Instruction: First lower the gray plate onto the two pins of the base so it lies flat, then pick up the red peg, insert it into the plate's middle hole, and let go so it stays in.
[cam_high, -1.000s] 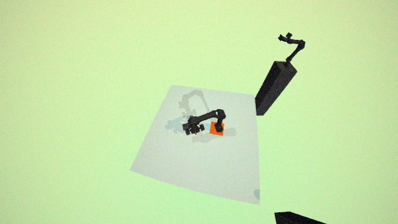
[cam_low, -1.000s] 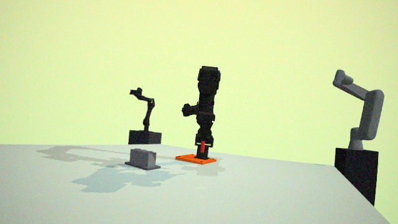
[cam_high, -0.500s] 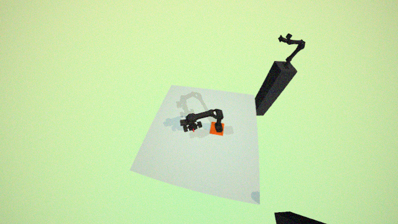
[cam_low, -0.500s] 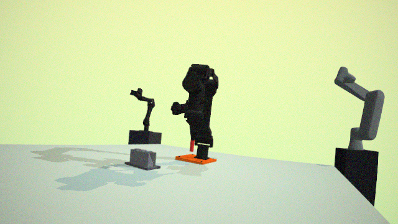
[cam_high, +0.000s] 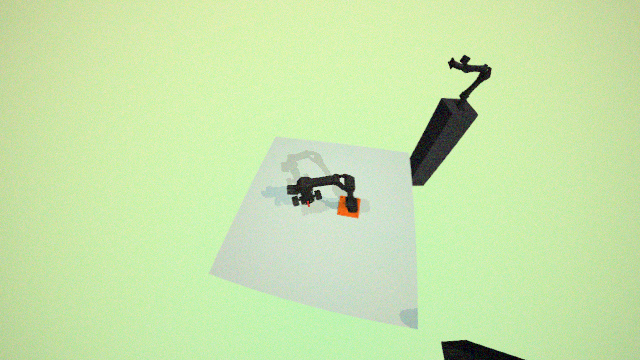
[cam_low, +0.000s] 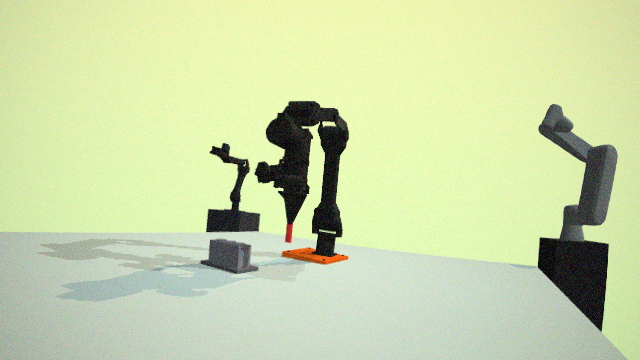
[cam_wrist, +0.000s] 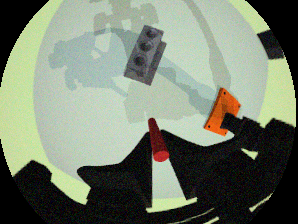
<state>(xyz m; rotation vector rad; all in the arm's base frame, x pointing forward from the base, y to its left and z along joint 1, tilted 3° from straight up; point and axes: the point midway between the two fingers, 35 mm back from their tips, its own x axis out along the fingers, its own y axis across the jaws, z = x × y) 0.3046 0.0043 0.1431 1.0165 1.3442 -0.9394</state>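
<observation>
My gripper tip is 30 mm short of the gray plate, 130 mm to the left of it and 70 mm above it. From my gripper tip the other things lie so: dark base: 30 mm ahead, 130 mm to the right, 110 mm below; red peg: right at my gripper tip.
</observation>
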